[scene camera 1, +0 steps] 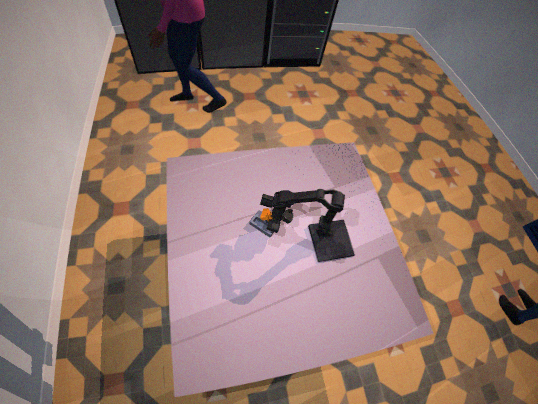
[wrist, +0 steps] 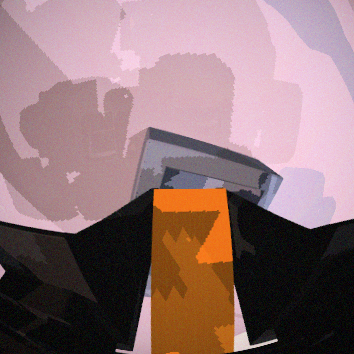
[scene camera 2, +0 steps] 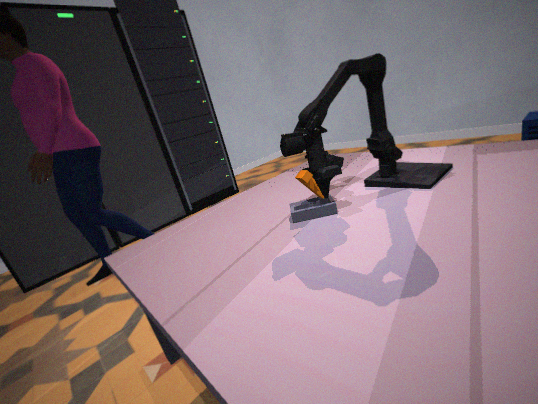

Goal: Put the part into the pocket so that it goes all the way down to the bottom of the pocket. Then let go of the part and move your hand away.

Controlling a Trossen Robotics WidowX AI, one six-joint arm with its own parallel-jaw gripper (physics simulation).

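Seen in the pictures: gripper, fingertip midpoint: [wrist: 186, 195] [scene camera 2: 324, 197]; arm's base, origin of the base link: [scene camera 1: 322, 232] [scene camera 2: 387, 174].
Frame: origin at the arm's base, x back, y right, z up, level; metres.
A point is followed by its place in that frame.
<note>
The orange part [scene camera 1: 266, 215] {x -0.296, y 0.147, z 0.120 m} [scene camera 2: 310, 183] {x -0.287, y 0.150, z 0.077 m} [wrist: 192, 280] {x -0.253, y 0.141, z 0.062 m} is a long block, held tilted, with its upper end leaning away from the arm's base in the second scene view. My gripper [scene camera 1: 273, 223] {x -0.251, y 0.131, z 0.015 m} [scene camera 2: 324, 194] {x -0.251, y 0.131, z 0.015 m} [wrist: 186, 195] {x -0.251, y 0.131, z 0.015 m} is shut on it, with one black finger on each side. The grey block with the pocket [scene camera 1: 261, 230] {x -0.323, y 0.124, z -0.003 m} [scene camera 2: 314, 214] {x -0.329, y 0.133, z -0.010 m} [wrist: 204, 145] {x -0.244, y 0.107, z -0.008 m} lies on the table under the fingertips. Its opening partly shows beyond the part in the wrist view, turned at an angle to the part. The part's lower end is at or just above the block's top; fingers hide the contact.
The arm's black base plate [scene camera 1: 332, 241] {x 0.028, y -0.069, z -0.004 m} [scene camera 2: 410, 176] {x -0.022, y -0.077, z -0.005 m} stands on the pink table [scene camera 1: 225, 350] {x -0.689, y -0.376, z -0.023 m} [scene camera 2: 350, 350] {x -0.728, y -0.127, z -0.024 m}, to the right of the pocket block. Dark cabinets [scene camera 1: 235, 35] [scene camera 2: 100, 150] and a walking person in a pink top [scene camera 1: 185, 45] [scene camera 2: 55, 105] are beyond the table.
</note>
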